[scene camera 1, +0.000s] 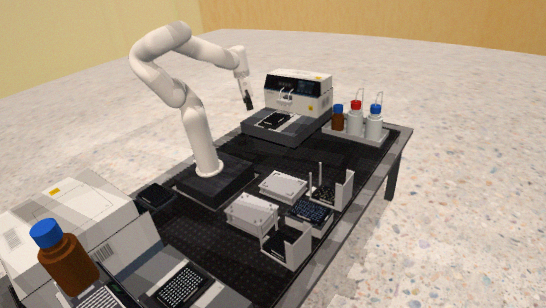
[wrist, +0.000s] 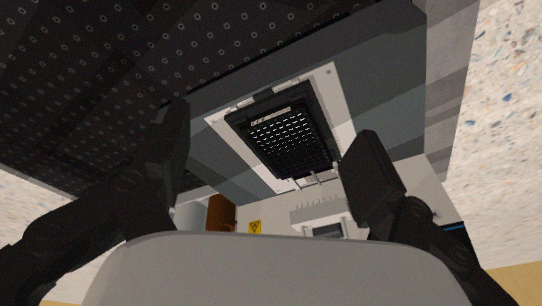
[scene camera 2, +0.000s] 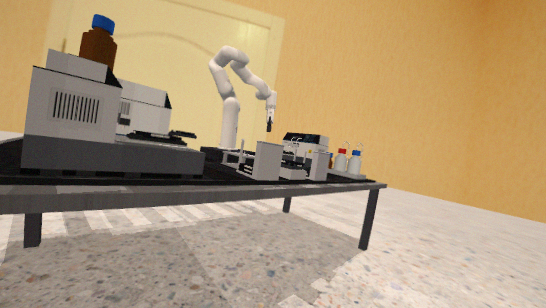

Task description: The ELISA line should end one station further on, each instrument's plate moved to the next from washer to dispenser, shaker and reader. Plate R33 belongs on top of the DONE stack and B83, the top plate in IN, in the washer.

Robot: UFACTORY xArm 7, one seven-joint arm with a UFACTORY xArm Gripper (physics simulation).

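Places are measured from the arm's base along level axes (x left, y ahead, z down), in centimetres.
Pixels of known places: gripper, fingertip midpoint: (scene camera 1: 248,106) (wrist: 274,136) (scene camera 2: 268,131); arm's base at its link origin: (scene camera 1: 209,168) (scene camera 2: 227,149).
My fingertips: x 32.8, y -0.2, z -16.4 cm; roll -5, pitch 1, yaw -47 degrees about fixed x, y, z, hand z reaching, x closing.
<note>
For each thing: its top centre in the pictures, then the offset to it from my fingertips. "pt": a spot on its surface instead.
- black plate at its top centre: (wrist: 290,149) (scene camera 1: 274,117) dy +4.8, dx +14.7, dz +11.8 cm
- dark plate with pale wells, top centre: (scene camera 1: 180,285) (scene camera 2: 157,133) dy +36.0, dx -82.6, dz +12.5 cm
- dark plate at its top centre: (scene camera 1: 155,193) dy -0.5, dx -61.1, dz +10.2 cm
- blue-dotted plate at its top centre: (scene camera 1: 309,209) (scene camera 2: 287,160) dy +51.2, dx -36.7, dz +15.3 cm
- amber bottle at a spot on its surface: (scene camera 1: 68,262) (scene camera 2: 99,40) pt dy +28.5, dx -99.8, dz -11.0 cm
My gripper (scene camera 1: 249,107) (scene camera 2: 269,129) (wrist: 274,136) is open and empty, above the washer's deck. A black plate (scene camera 1: 275,120) (wrist: 292,145) sits in the pale nest of the washer (scene camera 1: 299,102) (scene camera 2: 306,140), between and below the fingers in the wrist view. A dark plate with pale wells (scene camera 1: 182,286) lies on the front-left instrument. Another dark plate (scene camera 1: 156,195) is on the carrier beside the white box instrument. A blue-dotted plate (scene camera 1: 310,212) rests on a low white stand. Dark plates (scene camera 1: 281,245) (scene camera 1: 324,194) are in two racks; labels R33, B83, IN and DONE are unreadable.
Two low white platforms (scene camera 1: 251,210) (scene camera 1: 283,185) stand between the arm base and the racks. The racks have tall white panels (scene camera 1: 298,250) (scene camera 1: 344,191). Capped bottles (scene camera 1: 354,120) (scene camera 2: 340,162) stand in a tray beside the washer. An amber bottle (scene camera 1: 68,262) (scene camera 2: 98,47) stands high at front left.
</note>
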